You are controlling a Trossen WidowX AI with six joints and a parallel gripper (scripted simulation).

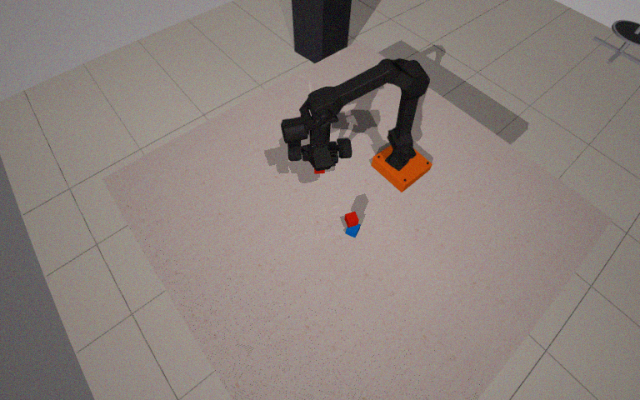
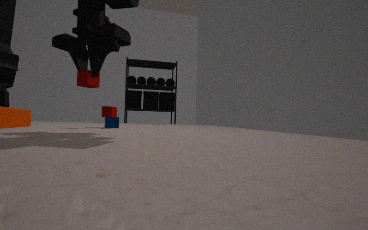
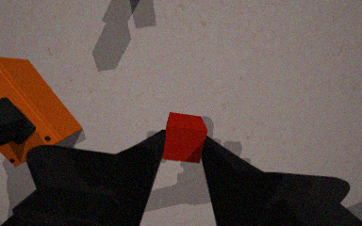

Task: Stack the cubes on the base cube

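The blue cube lies 50 mm ahead of my gripper tip, 200 mm to the left of it and 110 mm below it.
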